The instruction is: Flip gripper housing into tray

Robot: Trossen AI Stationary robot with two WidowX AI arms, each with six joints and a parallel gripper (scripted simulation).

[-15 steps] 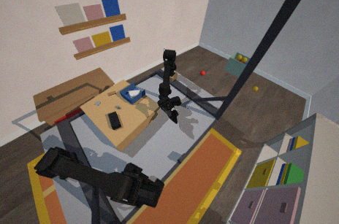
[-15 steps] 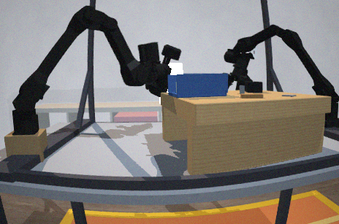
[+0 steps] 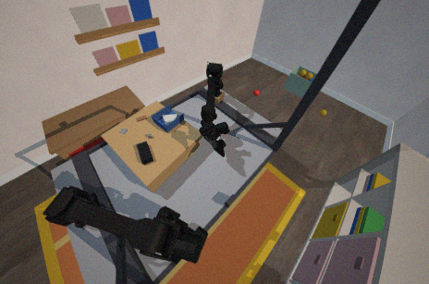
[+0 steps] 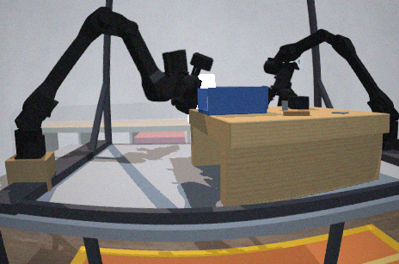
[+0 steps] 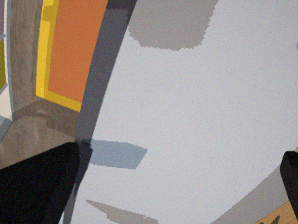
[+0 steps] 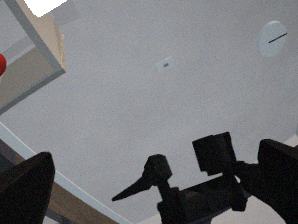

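Right now my right hand is 340 mm short of the blue tray, 20 mm to the right of it and 60 mm above it. The rest, counted from my right hand: wooden block: 340 mm ahead, 110 mm to the left, 130 mm below.
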